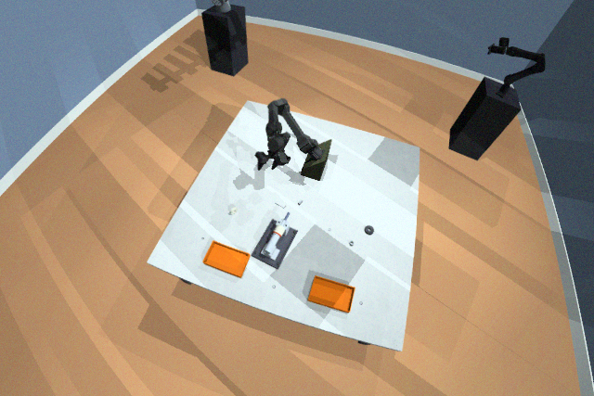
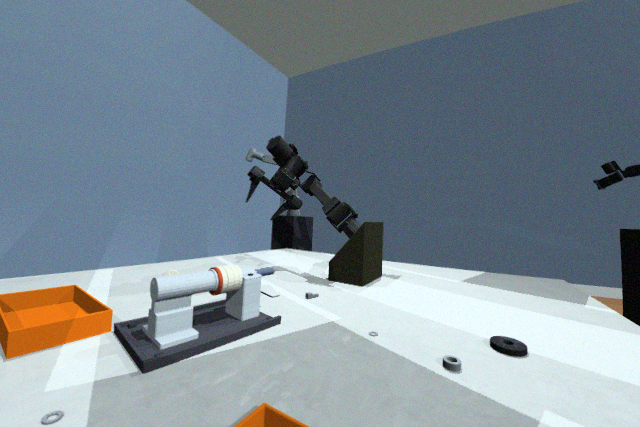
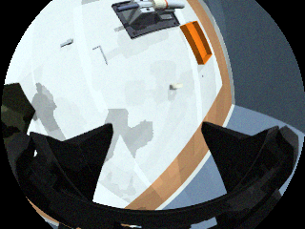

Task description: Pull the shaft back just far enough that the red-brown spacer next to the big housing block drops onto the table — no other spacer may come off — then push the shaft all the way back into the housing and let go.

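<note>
Right now my gripper tip is 180 mm to the right of the dark shaft, 180 mm short of it and 130 mm above it. From my gripper tip the other things lie so: black washer: 610 mm to the left, 200 mm below, 30 mm behind; then red-brown spacer: 240 mm ahead, 180 mm to the left, 130 mm below; then bolt: 200 mm to the left, 200 mm below, 20 mm behind.
</note>
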